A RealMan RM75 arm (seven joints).
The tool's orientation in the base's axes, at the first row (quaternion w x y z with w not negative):
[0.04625, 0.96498, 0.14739, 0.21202]
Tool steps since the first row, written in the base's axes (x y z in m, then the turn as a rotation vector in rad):
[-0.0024, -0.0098, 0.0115, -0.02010, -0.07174, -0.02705]
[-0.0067, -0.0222, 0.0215, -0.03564, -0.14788, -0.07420]
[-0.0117, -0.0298, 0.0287, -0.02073, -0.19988, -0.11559]
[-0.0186, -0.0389, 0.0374, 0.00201, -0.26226, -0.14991]
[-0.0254, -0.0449, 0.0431, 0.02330, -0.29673, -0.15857]
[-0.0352, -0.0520, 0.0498, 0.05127, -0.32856, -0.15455]
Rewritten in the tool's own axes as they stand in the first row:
[-0.0005, 0.0104, -0.0112, -0.04993, 0.05889, 0.01792]
[-0.0041, 0.0226, -0.0217, -0.10520, 0.12012, 0.05610]
[-0.0078, 0.0296, -0.0301, -0.12447, 0.16731, 0.10129]
[-0.0132, 0.0378, -0.0407, -0.13730, 0.22753, 0.14366]
[-0.0186, 0.0426, -0.0486, -0.13276, 0.26467, 0.16143]
[-0.0266, 0.0478, -0.0586, -0.11660, 0.30300, 0.17046]

